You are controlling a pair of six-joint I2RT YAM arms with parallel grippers.
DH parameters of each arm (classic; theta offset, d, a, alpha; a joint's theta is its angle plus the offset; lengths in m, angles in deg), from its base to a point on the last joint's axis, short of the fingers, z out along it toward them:
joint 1: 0 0.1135 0.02 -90
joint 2: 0 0 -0.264 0
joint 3: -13.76 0 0.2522 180
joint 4: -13.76 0 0.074 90
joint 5: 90 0 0 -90
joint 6: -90 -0.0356 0 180
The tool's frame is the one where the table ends.
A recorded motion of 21 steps. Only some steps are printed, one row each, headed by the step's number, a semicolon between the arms.
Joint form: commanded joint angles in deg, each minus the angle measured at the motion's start. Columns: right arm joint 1, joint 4, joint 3, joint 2, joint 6, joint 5; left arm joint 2, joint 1, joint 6, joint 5, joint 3, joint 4.
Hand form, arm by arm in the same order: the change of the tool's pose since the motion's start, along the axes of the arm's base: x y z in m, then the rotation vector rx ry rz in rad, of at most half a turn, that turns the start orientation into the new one. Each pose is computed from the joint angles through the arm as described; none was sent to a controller.
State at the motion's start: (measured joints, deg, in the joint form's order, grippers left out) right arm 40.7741 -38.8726 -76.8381 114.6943 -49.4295 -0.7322; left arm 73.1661 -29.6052 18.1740 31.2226 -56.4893 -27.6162
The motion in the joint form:
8: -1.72 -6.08 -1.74 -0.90 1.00 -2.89; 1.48 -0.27 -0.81 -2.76 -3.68 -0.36
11: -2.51 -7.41 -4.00 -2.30 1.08 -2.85; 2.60 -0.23 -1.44 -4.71 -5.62 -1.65
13: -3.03 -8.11 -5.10 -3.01 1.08 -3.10; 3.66 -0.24 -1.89 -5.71 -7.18 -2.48
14: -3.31 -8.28 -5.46 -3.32 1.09 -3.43; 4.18 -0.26 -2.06 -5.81 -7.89 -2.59
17: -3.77 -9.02 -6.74 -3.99 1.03 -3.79; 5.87 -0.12 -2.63 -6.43 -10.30 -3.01
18: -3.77 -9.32 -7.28 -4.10 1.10 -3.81; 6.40 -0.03 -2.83 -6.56 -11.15 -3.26
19: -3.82 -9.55 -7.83 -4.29 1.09 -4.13; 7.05 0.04 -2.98 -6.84 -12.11 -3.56
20: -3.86 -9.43 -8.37 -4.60 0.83 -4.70; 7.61 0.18 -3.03 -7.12 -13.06 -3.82
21: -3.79 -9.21 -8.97 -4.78 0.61 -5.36; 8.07 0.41 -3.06 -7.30 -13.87 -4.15
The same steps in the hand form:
8: 0.0019 -0.0111 0.0112 -0.0029 0.0750 -0.0028; 0.0085 -0.0047 0.0134 0.0170 -0.0548 0.0219
11: 0.0082 -0.0128 0.0297 0.0224 0.0426 -0.0145; 0.0134 -0.0060 0.0173 0.0452 -0.0673 0.0403
13: 0.0113 -0.0146 0.0390 0.0379 0.0300 -0.0221; 0.0175 -0.0078 0.0201 0.0613 -0.0739 0.0477
14: 0.0127 -0.0157 0.0426 0.0477 0.0265 -0.0253; 0.0196 -0.0090 0.0215 0.0626 -0.0779 0.0468
17: 0.0156 -0.0171 0.0527 0.0658 0.0137 -0.0322; 0.0272 -0.0121 0.0266 0.0698 -0.0931 0.0512
18: 0.0162 -0.0165 0.0558 0.0696 0.0088 -0.0308; 0.0296 -0.0129 0.0285 0.0718 -0.0973 0.0524
19: 0.0170 -0.0162 0.0596 0.0793 0.0052 -0.0301; 0.0325 -0.0139 0.0304 0.0756 -0.1009 0.0555
20: 0.0179 -0.0154 0.0643 0.0980 -0.0014 -0.0320; 0.0353 -0.0144 0.0326 0.0779 -0.1050 0.0610
21: 0.0187 -0.0137 0.0685 0.1181 -0.0073 -0.0308; 0.0378 -0.0143 0.0345 0.0801 -0.1065 0.0670

